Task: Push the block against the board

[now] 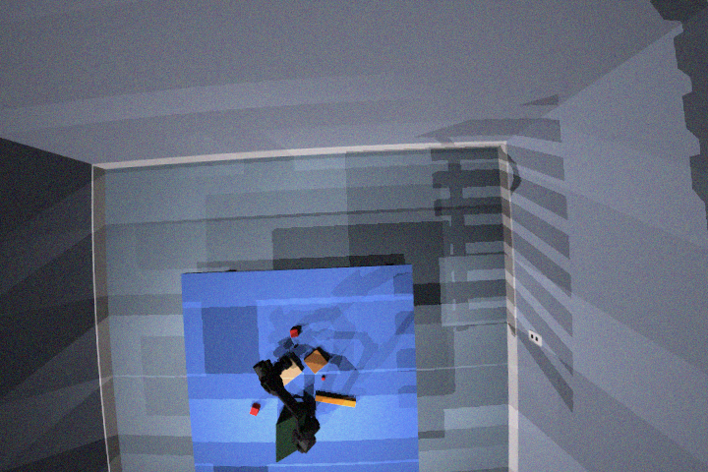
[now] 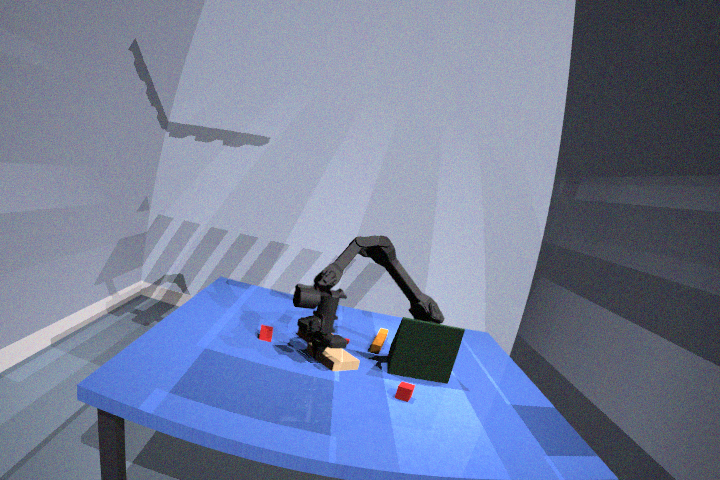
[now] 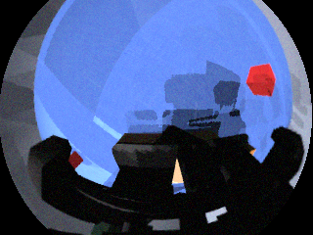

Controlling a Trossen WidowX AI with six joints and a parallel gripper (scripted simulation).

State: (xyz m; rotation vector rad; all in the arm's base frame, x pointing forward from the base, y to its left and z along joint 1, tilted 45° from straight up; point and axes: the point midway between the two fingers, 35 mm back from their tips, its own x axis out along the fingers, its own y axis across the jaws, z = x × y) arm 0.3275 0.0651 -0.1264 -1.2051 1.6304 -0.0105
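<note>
Right now my gripper tip is 40 mm past the pale tan board and 40 mm to the left of it. From my gripper tip the other things lie so: brown square block (30 mm ahead, 200 mm to the right); then narrow orange strip (180 mm behind, 320 mm to the right); then tiny red piece (70 mm behind, 240 mm to the right).
</note>
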